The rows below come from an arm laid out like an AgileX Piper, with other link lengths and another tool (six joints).
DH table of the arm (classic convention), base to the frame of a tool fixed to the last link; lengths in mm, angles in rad. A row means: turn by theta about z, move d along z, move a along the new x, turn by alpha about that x. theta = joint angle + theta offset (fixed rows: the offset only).
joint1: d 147.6; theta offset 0; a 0; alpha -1.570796
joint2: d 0; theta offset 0.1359; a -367.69; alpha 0
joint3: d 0; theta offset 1.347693; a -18.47; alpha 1.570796
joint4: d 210.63; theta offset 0; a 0; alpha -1.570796
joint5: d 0; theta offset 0; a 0; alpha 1.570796
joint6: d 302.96; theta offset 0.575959; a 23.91; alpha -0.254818
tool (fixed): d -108.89; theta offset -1.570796; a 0; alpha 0
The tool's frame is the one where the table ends.
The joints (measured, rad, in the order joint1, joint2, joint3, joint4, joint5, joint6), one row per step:
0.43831, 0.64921, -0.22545, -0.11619, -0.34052, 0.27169
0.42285, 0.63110, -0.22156, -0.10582, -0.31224, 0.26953
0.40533, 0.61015, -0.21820, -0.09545, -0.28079, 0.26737
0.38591, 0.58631, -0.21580, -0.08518, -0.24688, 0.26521
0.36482, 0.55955, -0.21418, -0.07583, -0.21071, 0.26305
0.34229, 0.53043, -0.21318, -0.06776, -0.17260, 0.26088
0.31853, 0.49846, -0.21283, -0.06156, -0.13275, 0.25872
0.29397, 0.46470, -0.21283, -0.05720, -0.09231, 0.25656
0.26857, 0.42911, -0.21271, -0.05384, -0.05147, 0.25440
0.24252, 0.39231, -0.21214, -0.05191, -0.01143, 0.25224
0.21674, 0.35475, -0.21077, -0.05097, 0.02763, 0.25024
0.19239, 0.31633, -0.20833, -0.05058, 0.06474, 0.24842
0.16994, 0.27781, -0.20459, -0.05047, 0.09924, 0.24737
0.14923, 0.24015, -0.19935, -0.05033, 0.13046, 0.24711
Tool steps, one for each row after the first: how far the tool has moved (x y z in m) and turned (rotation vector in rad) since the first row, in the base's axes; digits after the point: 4 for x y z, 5 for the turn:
-0.0027, -0.0047, -0.0045, 0.00027, 0.01532, -0.02177
-0.0059, -0.0097, -0.0092, 0.00096, 0.03052, -0.04545
-0.0096, -0.0150, -0.0137, 0.00255, 0.04449, -0.07069
-0.0138, -0.0203, -0.0180, 0.00437, 0.05686, -0.09697
-0.0186, -0.0256, -0.0224, 0.00588, 0.06785, -0.12397
-0.0239, -0.0308, -0.0267, 0.00680, 0.07658, -0.15143
-0.0295, -0.0358, -0.0310, 0.00698, 0.08327, -0.17902
-0.0355, -0.0406, -0.0355, 0.00701, 0.08845, -0.20703
-0.0417, -0.0451, -0.0401, 0.00650, 0.09175, -0.23529
-0.0479, -0.0493, -0.0451, 0.00567, 0.09395, -0.26305
-0.0543, -0.0529, -0.0503, 0.00512, 0.09445, -0.28921
-0.0604, -0.0561, -0.0557, 0.00547, 0.09384, -0.31333
-0.0663, -0.0587, -0.0615, 0.00684, 0.09262, -0.33556

